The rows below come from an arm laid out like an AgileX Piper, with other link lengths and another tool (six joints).
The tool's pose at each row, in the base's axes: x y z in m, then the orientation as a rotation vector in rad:
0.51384, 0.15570, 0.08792, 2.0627, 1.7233, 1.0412
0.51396, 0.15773, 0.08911, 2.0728, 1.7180, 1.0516
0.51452, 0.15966, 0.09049, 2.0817, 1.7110, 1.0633
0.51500, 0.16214, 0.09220, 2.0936, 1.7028, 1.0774
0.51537, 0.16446, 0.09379, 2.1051, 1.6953, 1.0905
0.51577, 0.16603, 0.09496, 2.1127, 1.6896, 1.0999
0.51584, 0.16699, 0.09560, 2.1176, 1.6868, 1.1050
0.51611, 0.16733, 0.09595, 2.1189, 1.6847, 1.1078
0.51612, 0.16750, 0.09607, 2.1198, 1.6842, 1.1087
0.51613, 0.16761, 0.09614, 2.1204, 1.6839, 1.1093
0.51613, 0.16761, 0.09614, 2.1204, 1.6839, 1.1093
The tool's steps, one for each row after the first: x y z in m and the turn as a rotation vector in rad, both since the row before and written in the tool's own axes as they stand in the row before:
0.00232, 0.00028, -0.00028, 0.0005, 0.0064, 0.0102
0.00232, 0.00073, -0.00013, -0.0014, 0.0064, 0.0102
0.00296, 0.00069, -0.00026, -0.0008, 0.0081, 0.0130
0.00277, 0.00054, -0.00027, -0.0003, 0.0076, 0.0123
0.00193, 0.00051, -0.00013, -0.0007, 0.0053, 0.0085
0.00114, 0.00013, -0.00014, 0.0002, 0.0031, 0.0050
0.00047, 0.00030, 0.00003, -0.0010, 0.0013, 0.0020
0.00020, 0.00002, -0.00003, 0.0001, 0.0005, 0.0009
0.00013, 0.00001, -0.00001, 0.0001, 0.0004, 0.0006
0.00000, 0.00000, 0.00000, 0.0000, 0.0000, 0.0000

